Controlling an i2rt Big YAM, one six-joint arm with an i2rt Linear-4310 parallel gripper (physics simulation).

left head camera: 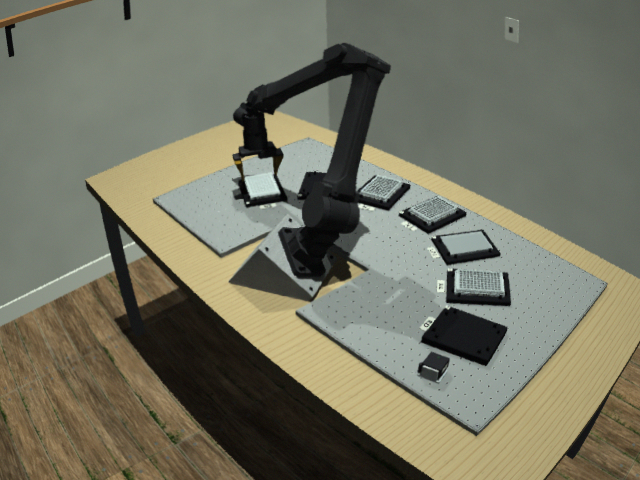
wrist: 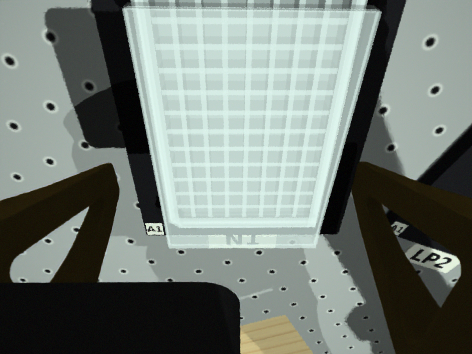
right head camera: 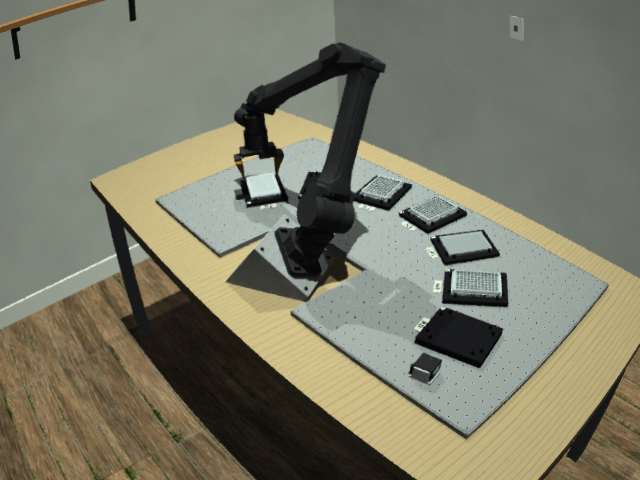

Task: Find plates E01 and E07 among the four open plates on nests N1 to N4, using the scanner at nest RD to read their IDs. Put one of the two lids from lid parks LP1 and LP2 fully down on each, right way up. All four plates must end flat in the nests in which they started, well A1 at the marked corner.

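Frame: origin at the arm's base, x ahead, y left, z up, level; millimetres.
Seen in the pictures: gripper, fingertip midpoint: (left head camera: 259, 178) (wrist: 235, 176) (right head camera: 260, 178); arm's base at its link origin: (left head camera: 299, 253) (right head camera: 296, 253).
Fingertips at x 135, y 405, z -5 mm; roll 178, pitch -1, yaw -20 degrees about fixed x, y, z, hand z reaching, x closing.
Pixels of each thing's top centre, then the offset from my fingertips to it. "spot": a spot on its surface instead.
- nest N1 at its top centre: (wrist: 247, 128) (left head camera: 261, 185) (right head camera: 262, 185) dx +8, dy +3, dz -27 mm
- plate at its top centre: (wrist: 246, 166) (left head camera: 261, 183) (right head camera: 262, 183) dx +3, dy -8, dz -15 mm
- LP2 at its top centre: (right head camera: 323, 181) (left head camera: 322, 181) dx +162, dy -88, dz -30 mm
- Nest RD at its top centre: (right head camera: 461, 329) (left head camera: 467, 328) dx -3, dy -824, dz -22 mm
- scanner at its top centre: (right head camera: 427, 362) (left head camera: 435, 361) dx -130, dy -852, dz -14 mm
- LP2's label at a spot on its surface: (wrist: 434, 258) spot: dx +96, dy -158, dz -47 mm
My gripper (left head camera: 260, 177) (right head camera: 261, 177) (wrist: 235, 176) is open around nest N1 (left head camera: 264, 202) (wrist: 112, 30). A clear lid (left head camera: 258, 166) (right head camera: 259, 166) (wrist: 245, 125) appears tilted over the plate (left head camera: 262, 188) on N1: its label-side edge is low and overhangs the nest, its far edge raised between the fingers. In the wrist view gaps show between lid and fingers. Open plates (left head camera: 383, 188) (left head camera: 433, 209) (left head camera: 478, 282) sit on the other nests. The other lid (left head camera: 467, 243) (right head camera: 466, 243) lies on LP1. LP2 (left head camera: 312, 181) is partly hidden; no lid shows on it. No plate ID is readable.
Nest RD (left head camera: 465, 334) (right head camera: 459, 335) is bare, with the scanner (left head camera: 433, 366) (right head camera: 425, 367) beside it. The arm base (left head camera: 310, 255) stands on a wedge in the board's cutout. LP2's label (wrist: 434, 258) shows behind the right finger in the wrist view.
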